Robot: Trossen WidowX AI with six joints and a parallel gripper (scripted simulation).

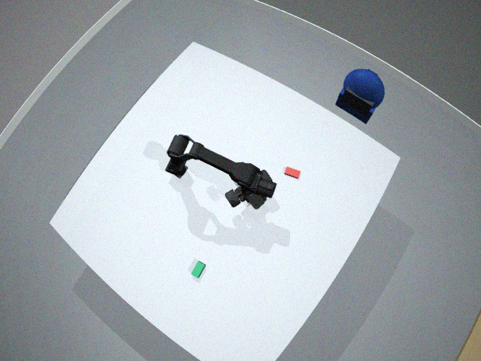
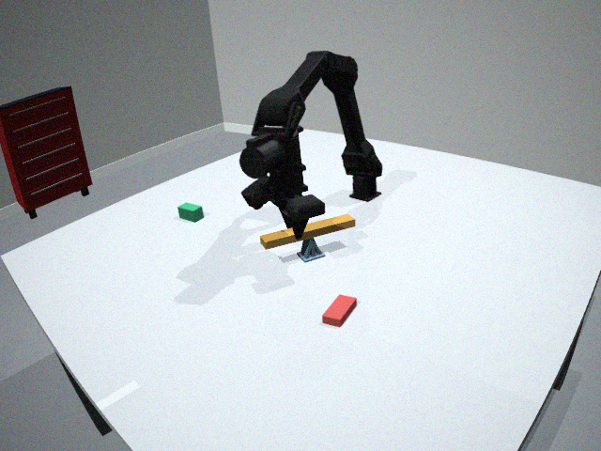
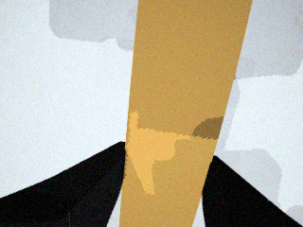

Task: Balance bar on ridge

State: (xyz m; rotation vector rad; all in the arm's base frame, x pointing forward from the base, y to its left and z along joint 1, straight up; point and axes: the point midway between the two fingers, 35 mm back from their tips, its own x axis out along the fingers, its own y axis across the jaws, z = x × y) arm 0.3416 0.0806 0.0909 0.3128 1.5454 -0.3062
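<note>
Right now my gripper tip is 3 cm past the orange bar and 1 cm to the right of it. From my gripper tip the other things lie so: green block (39 cm to the right, 4 cm below); then red block (9 cm ahead, 19 cm to the left, 5 cm below).
</note>
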